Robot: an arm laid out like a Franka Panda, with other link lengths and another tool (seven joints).
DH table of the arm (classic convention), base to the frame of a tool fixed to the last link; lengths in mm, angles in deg. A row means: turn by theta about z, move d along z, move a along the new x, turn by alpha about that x. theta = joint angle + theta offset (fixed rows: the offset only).
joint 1: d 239.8, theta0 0, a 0, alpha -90
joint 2: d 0, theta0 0, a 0, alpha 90
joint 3: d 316, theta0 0, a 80, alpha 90
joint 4: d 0, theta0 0, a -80, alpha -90
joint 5: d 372.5, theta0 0, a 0, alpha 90
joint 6: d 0, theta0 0, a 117, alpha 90
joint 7: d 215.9, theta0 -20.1, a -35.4, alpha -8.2
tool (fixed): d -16.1, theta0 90, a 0, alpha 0
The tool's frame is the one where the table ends.
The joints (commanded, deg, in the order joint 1, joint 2, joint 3, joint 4, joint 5, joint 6, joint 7), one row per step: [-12.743 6.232 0.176 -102.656 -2.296 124.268 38.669]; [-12.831 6.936 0.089 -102.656 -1.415 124.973 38.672]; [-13.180 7.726 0.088 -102.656 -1.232 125.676 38.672]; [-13.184 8.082 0.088 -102.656 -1.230 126.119 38.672]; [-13.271 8.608 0.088 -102.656 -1.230 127.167 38.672]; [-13.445 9.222 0.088 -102.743 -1.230 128.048 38.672]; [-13.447 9.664 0.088 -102.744 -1.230 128.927 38.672]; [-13.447 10.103 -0.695 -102.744 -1.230 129.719 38.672]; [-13.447 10.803 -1.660 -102.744 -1.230 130.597 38.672]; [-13.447 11.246 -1.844 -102.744 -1.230 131.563 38.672]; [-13.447 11.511 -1.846 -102.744 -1.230 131.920 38.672]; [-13.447 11.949 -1.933 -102.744 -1.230 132.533 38.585]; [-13.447 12.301 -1.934 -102.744 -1.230 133.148 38.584]
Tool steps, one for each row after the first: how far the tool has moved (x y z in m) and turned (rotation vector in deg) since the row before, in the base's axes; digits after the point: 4 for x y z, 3 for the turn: [0.0032 -0.0007 -0.0059 0.811 -0.183 -0.446]; [0.0024 -0.0041 -0.0070 0.194 0.045 -0.397]; [0.0017 -0.0004 -0.0029 -0.014 -0.086 0.004]; [0.0035 -0.0017 -0.0034 -0.110 -0.510 -0.066]; [0.0025 -0.0025 -0.0055 -0.034 -0.177 -0.157]; [0.0030 -0.0007 -0.0029 -0.093 -0.426 0.015]; [0.0008 -0.0089 -0.0031 -0.210 -0.312 -0.755]; [0.0007 -0.0110 -0.0058 -0.222 -0.130 -0.928]; [0.0026 -0.0027 -0.0027 -0.176 -0.495 -0.156]; [0.0012 -0.0003 -0.0021 -0.030 -0.087 0.007]; [0.0018 -0.0015 -0.0035 -0.097 -0.154 0.014]; [0.0020 -0.0005 -0.0025 -0.076 -0.252 0.016]
